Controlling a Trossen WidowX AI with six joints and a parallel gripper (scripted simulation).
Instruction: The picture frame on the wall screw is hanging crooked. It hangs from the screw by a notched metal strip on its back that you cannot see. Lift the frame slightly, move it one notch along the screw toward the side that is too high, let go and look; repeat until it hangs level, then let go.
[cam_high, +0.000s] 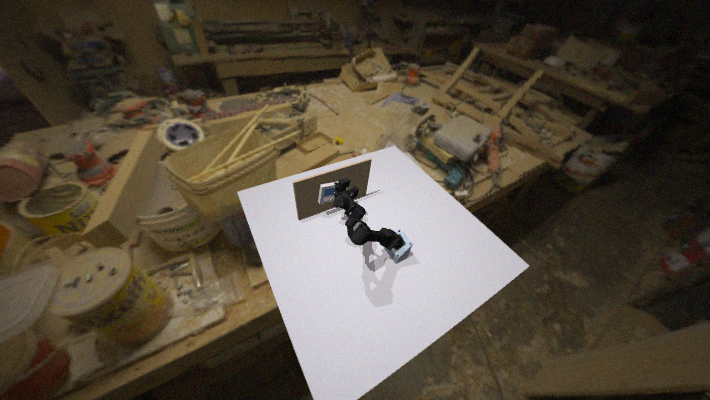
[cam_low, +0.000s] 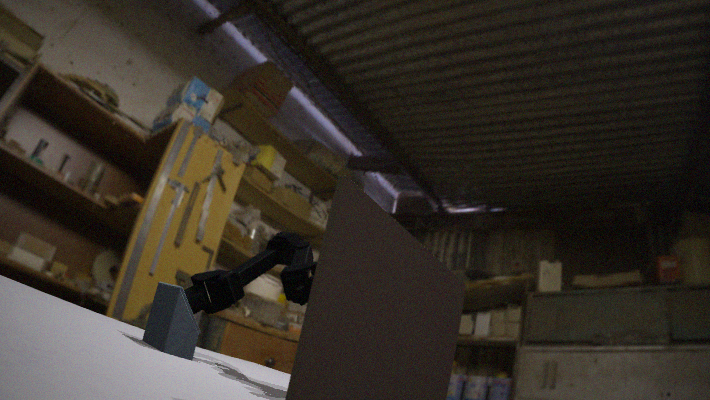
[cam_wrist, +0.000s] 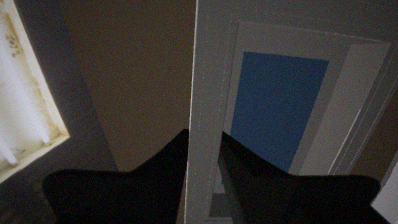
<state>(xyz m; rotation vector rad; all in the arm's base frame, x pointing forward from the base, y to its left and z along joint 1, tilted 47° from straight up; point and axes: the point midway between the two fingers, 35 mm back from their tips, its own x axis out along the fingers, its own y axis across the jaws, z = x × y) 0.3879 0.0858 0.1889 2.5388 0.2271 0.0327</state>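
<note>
Right now my gripper tip is 10 mm to the right of the picture frame and 50 mm above it. The rest, counted from my gripper tip: board (20 mm ahead, 10 mm to the right, 70 mm below).
</note>
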